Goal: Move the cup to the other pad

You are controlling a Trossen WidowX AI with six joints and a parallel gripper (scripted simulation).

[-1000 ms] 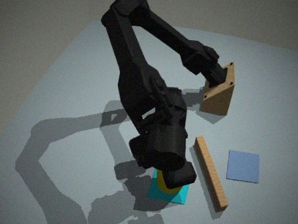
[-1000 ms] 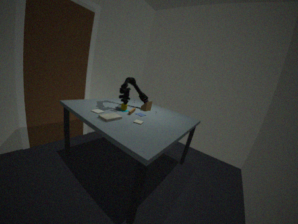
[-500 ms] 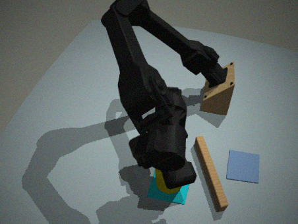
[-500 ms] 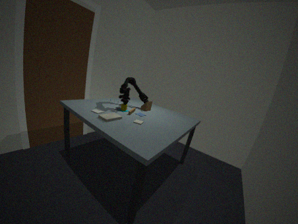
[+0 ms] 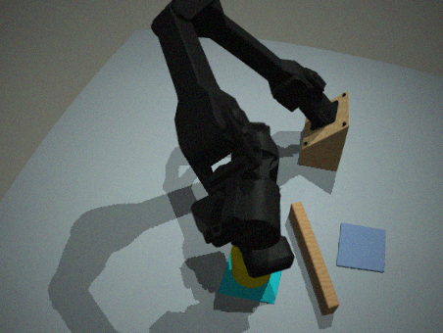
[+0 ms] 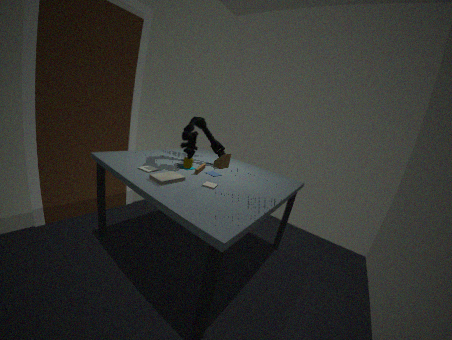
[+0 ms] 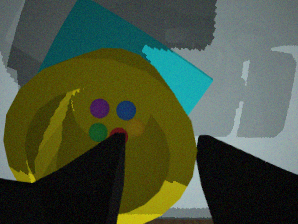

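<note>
The yellow cup is 20 mm ahead of my gripper tip, 10 mm to the left of it and 20 mm below it. Also, from my gripper tip: wooden bar (30 mm behind, 110 mm to the left, 50 mm below); then blue pad (90 mm behind, 200 mm to the left, 60 mm below); then cyan pad (20 mm ahead, 20 mm to the left, 60 mm below).
</note>
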